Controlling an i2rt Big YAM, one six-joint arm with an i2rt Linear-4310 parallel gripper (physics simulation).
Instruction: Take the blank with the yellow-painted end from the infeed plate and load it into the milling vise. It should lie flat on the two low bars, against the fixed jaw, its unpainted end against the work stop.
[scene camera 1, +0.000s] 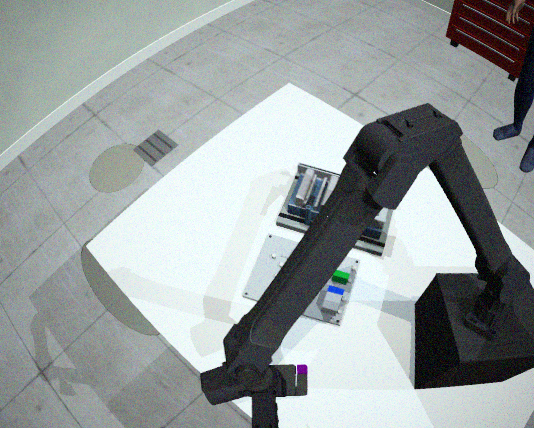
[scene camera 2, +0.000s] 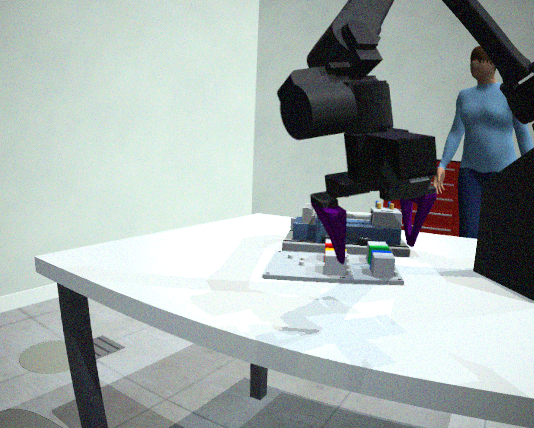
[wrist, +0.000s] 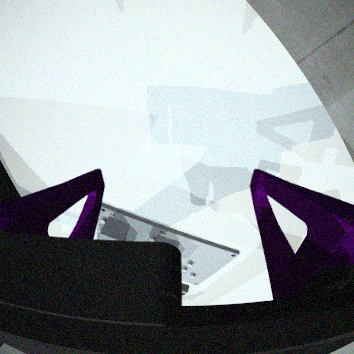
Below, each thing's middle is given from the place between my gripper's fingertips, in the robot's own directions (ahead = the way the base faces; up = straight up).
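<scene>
Milling vise (scene camera 2: 392, 236): my hand 47 cm left of it, 23 cm short of it, 6 cm above it.
</scene>
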